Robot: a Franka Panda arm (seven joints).
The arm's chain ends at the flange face. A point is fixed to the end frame.
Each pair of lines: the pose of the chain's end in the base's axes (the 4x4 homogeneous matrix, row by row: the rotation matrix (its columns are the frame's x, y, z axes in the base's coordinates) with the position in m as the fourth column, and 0 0 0 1 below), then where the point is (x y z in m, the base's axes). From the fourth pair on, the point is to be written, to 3 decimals.
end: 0.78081 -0.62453 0.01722 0.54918; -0.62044 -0.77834 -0.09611 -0.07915; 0.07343 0.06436 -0.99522 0.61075; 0 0 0 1
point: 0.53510 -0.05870 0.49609
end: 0.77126 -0.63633 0.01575 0.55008; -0.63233 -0.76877 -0.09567 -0.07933; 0.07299 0.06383 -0.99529 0.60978; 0 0 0 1
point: 0.53631 -0.05859 0.49514
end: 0.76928 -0.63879 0.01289 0.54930; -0.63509 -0.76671 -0.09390 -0.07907; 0.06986 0.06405 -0.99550 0.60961; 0 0 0 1
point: 0.53531 -0.05807 0.49504
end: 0.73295 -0.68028 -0.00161 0.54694; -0.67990 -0.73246 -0.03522 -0.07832; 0.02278 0.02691 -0.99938 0.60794; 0 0 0 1
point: 0.533 -0.050 0.495
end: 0.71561 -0.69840 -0.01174 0.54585; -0.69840 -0.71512 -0.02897 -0.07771; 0.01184 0.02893 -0.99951 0.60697; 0 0 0 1
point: 0.532 -0.048 0.494
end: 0.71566 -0.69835 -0.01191 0.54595; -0.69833 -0.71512 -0.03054 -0.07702; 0.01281 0.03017 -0.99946 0.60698; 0 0 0 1
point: 0.532 -0.048 0.494
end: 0.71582 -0.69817 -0.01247 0.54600; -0.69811 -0.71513 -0.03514 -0.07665; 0.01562 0.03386 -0.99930 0.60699; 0 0 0 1
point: 0.532 -0.048 0.494
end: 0.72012 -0.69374 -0.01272 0.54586; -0.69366 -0.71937 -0.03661 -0.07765; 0.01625 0.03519 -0.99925 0.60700; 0 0 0 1
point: 0.531 -0.049 0.494
